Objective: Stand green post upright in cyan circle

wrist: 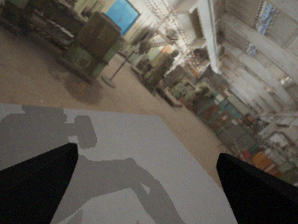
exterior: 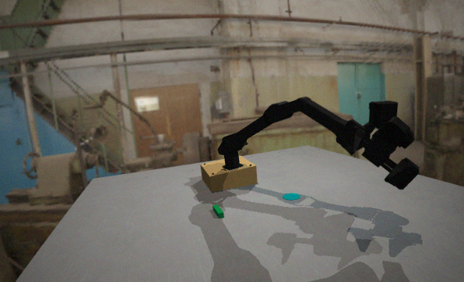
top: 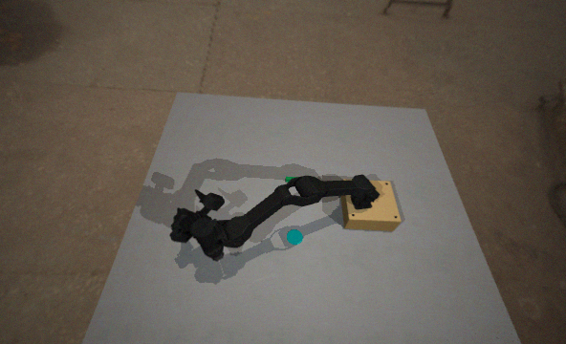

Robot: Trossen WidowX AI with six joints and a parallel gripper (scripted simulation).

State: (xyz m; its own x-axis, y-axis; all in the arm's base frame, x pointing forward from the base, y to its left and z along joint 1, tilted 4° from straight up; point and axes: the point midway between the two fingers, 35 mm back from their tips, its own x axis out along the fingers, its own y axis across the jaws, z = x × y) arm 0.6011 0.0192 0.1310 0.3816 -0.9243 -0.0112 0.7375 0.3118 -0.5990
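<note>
Now: the green post 40 cm behind my gripper tip, 16 cm to the right of it and 18 cm below it. From my gripper tip the other things lie so: cyan circle (35 cm behind, 9 cm to the left, 19 cm below).
</note>
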